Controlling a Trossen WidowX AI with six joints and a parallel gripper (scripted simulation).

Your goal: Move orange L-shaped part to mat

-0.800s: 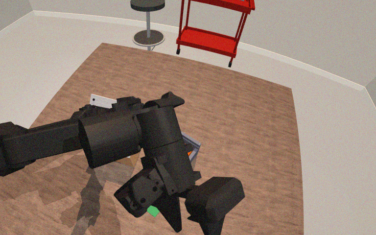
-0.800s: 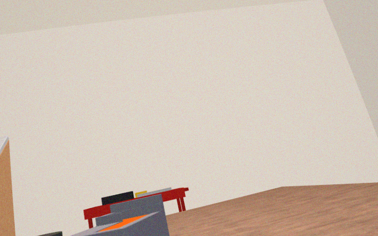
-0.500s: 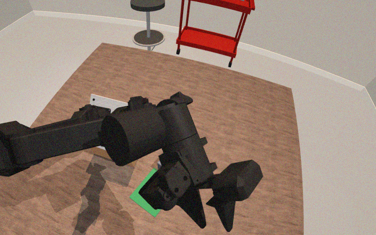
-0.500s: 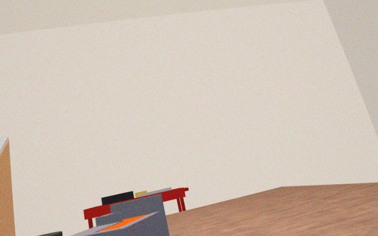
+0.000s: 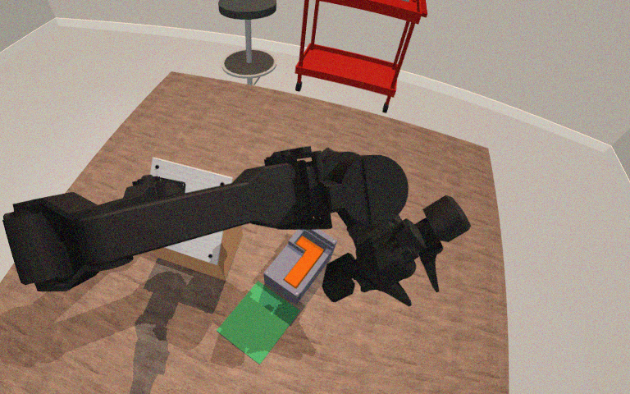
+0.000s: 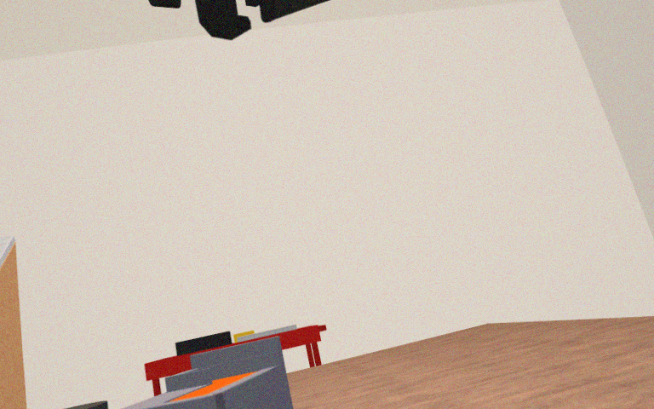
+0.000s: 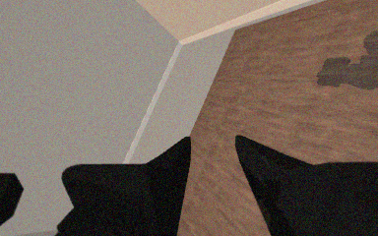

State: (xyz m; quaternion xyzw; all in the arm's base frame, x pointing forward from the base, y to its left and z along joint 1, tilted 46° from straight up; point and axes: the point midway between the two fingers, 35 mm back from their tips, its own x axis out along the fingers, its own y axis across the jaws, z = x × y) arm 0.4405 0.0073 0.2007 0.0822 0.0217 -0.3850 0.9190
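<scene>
The orange L-shaped part lies 280 mm below my gripper tip, 170 mm behind it and 150 mm to the left of it. Also, from my gripper tip: green mat (350 mm below, 240 mm behind).
</scene>
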